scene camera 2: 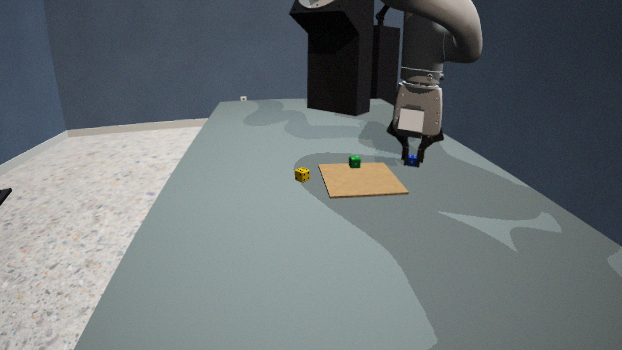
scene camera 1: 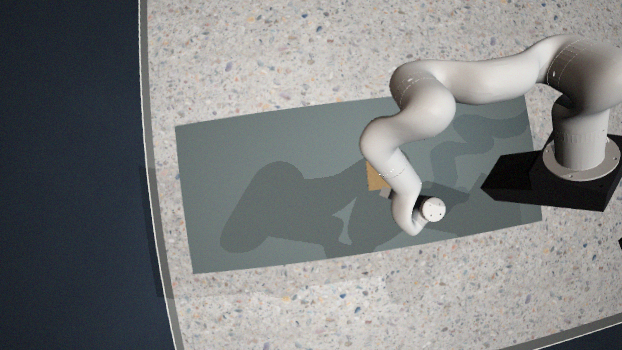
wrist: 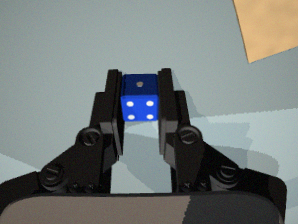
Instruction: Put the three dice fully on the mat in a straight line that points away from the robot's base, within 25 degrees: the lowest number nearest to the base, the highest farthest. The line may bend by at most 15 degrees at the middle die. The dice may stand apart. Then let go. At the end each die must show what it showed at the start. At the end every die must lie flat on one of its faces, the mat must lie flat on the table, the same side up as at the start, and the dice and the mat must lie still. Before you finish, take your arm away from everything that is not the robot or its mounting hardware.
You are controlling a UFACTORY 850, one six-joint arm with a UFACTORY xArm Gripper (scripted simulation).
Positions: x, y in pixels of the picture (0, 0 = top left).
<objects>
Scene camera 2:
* my gripper: 411, 164
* tan mat: 372, 179
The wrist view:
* my gripper: 140, 87
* blue die: 139, 93
</objects>
